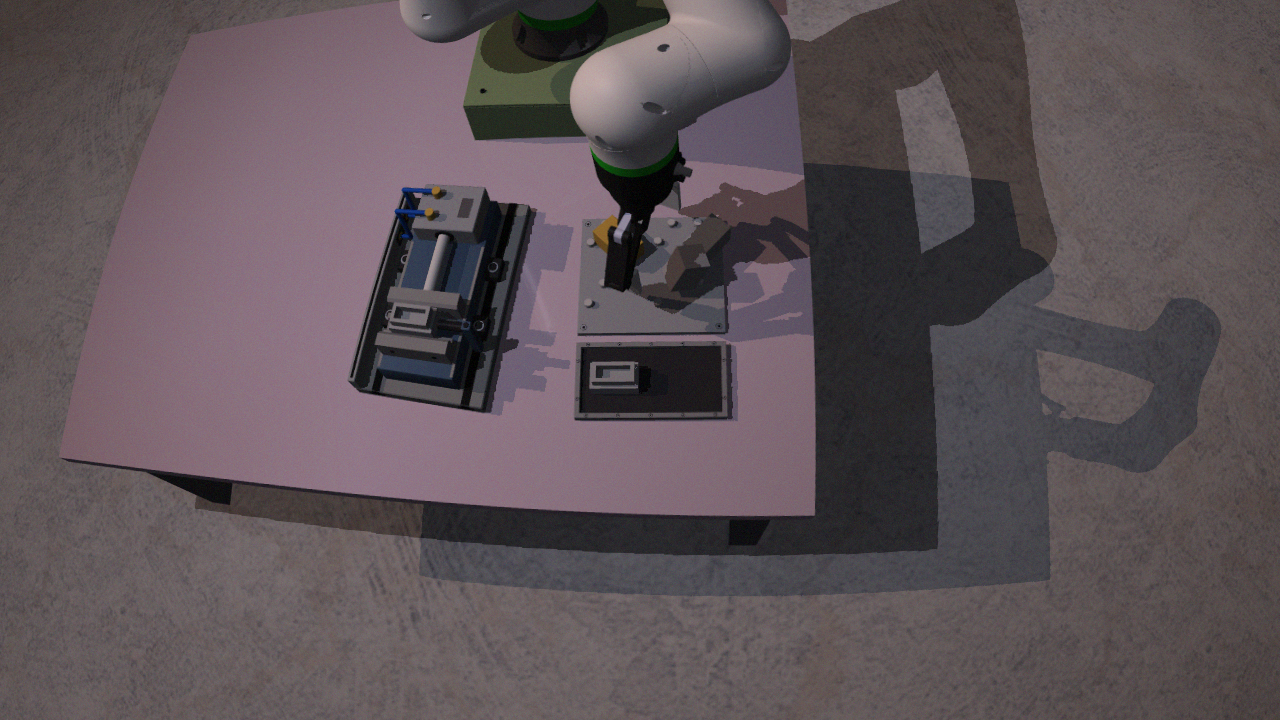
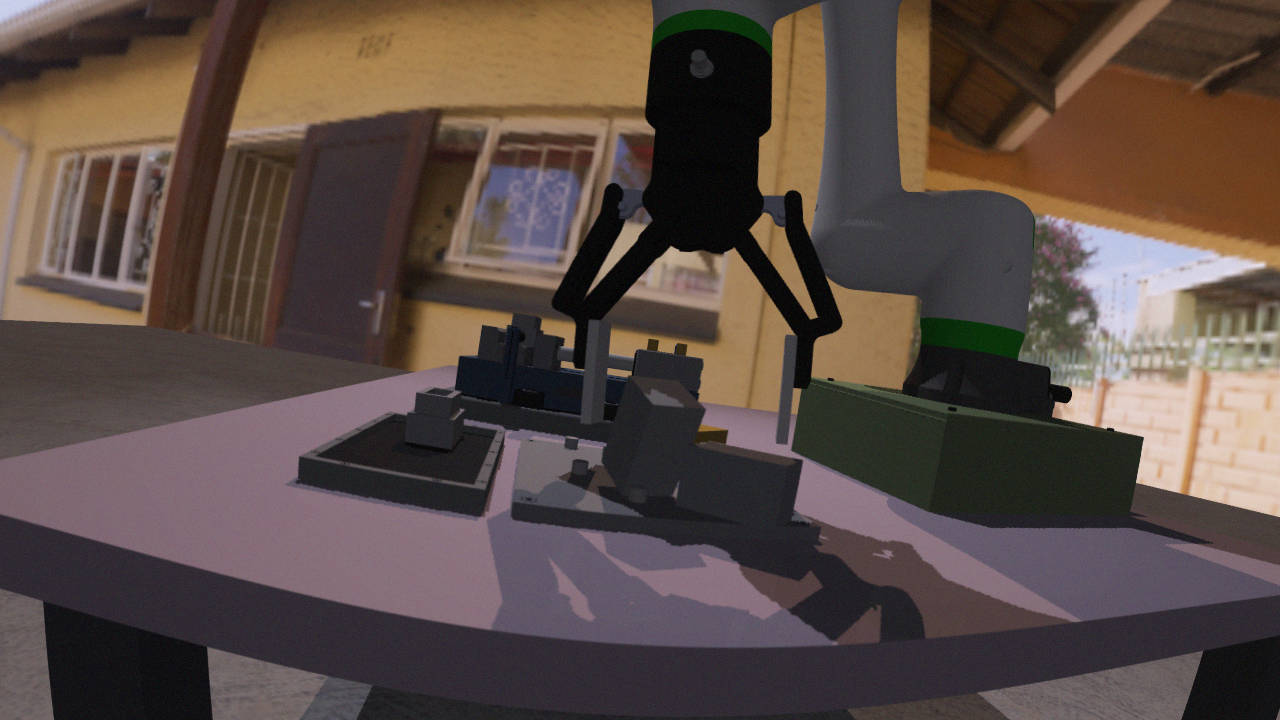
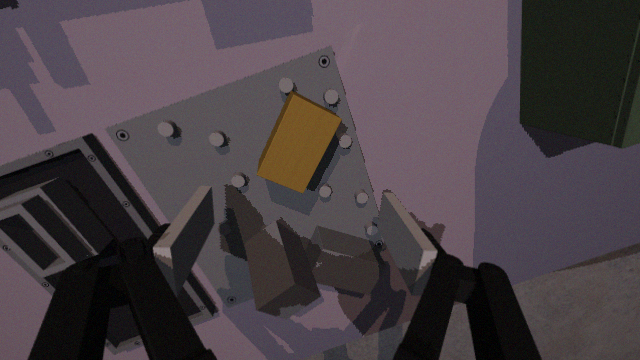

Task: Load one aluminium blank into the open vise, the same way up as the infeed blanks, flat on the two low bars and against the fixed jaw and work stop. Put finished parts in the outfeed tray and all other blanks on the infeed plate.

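Frame: origin at the arm's base, x right, y ahead, z up, level; millimetres.
Where they show: gripper, fingertip midpoint: point(image 1: 650, 245) point(image 3: 299, 207); arm's base at its link origin: point(image 1: 560, 27) point(image 2: 960, 403).
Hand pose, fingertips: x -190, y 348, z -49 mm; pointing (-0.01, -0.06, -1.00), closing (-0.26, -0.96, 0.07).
Things, the pixels of their top centre, and the offset from my fingertips.
- infeed plate at its top centre: point(image 2: 644, 477) point(image 3: 271, 198) point(image 1: 651, 272) dx -3, dy +22, dz -34 mm
- second grey blank at its top centre: point(image 2: 745, 452) point(image 3: 347, 273) point(image 1: 707, 234) dx -71, dy -26, dz +2 mm
- orange block at its top centre: point(image 3: 298, 147) point(image 2: 689, 426) point(image 1: 617, 236) dx +45, dy -9, dz +0 mm
- vise at its top centre: point(image 2: 585, 338) point(image 1: 425, 268) dx +275, dy +92, dz +57 mm
My gripper point(image 1: 620, 268) point(image 2: 688, 431) point(image 3: 299, 207) is open and empty above the infeed plate point(image 1: 626, 315) point(image 2: 544, 465) point(image 3: 170, 170). One grey blank point(image 2: 651, 438) point(image 3: 272, 270) is tilted on the plate's outer part. A second grey blank point(image 2: 739, 483) point(image 3: 345, 270) is beside it, partly shadowed. An orange block point(image 1: 602, 234) point(image 3: 300, 142) sits skewed among the pins, near the plate's robot side. A pocketed part point(image 1: 411, 317) is between the jaws of the vise point(image 1: 416, 368) point(image 2: 487, 376). Another pocketed part point(image 1: 614, 386) point(image 2: 434, 431) is in the outfeed tray point(image 1: 653, 416) point(image 2: 393, 495).
Short round pins point(image 1: 588, 303) point(image 3: 217, 139) stand up from the infeed plate. Blue nozzles point(image 1: 416, 213) rise beside the vise's rear block. The green robot base point(image 1: 528, 121) point(image 2: 1002, 465) point(image 3: 565, 65) stands behind the plate. The outfeed tray lies next to the infeed plate, toward the table's front edge.
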